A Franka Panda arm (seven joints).
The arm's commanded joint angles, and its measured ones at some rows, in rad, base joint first. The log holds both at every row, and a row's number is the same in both.
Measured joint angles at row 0:
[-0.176 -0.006 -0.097 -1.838 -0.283 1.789 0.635]
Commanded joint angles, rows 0 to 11:
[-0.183 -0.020 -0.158 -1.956 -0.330 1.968 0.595]
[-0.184 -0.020 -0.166 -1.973 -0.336 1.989 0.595]
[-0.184 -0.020 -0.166 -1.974 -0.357 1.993 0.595]
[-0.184 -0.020 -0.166 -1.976 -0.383 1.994 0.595]
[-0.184 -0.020 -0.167 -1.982 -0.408 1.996 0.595]
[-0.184 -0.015 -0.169 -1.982 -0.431 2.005 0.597]
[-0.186 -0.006 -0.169 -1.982 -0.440 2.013 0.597]
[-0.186 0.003 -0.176 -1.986 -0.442 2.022 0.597]
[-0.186 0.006 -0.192 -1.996 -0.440 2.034 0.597]
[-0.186 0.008 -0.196 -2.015 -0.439 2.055 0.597]
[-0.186 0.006 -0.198 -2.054 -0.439 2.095 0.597]
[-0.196 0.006 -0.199 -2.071 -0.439 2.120 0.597]
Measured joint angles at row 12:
[-0.186 0.010 -0.192 -2.003 -0.418 2.035 0.598]
